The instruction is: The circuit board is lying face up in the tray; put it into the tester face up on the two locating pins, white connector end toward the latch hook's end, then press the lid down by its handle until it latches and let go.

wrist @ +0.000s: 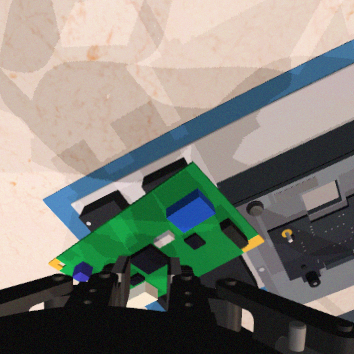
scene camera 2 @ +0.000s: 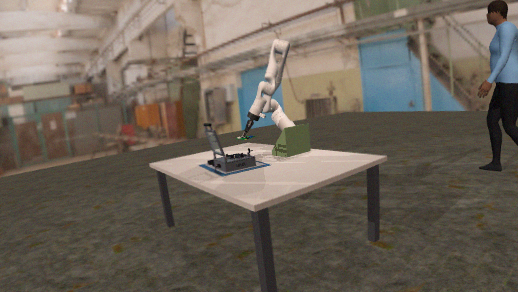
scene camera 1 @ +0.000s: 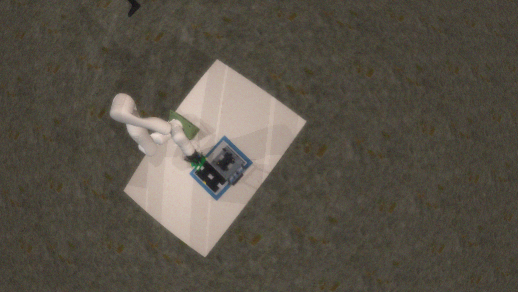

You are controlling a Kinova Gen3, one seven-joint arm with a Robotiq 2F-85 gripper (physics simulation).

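Note:
My gripper is shut on the green circuit board. It holds the board face up, tilted in the wrist view, above the black tray. The board's white connector is at the fingers; a blue part is farther out. The grey tester stands beside the tray. Its lid stands raised, with the handle on top. A locating pin shows in the wrist view. The fingers hide part of the board.
A blue-bordered mat lies under the tray and tester on the pale table. A green wedge-shaped block stands by the arm's base. A person stands on the floor at the right.

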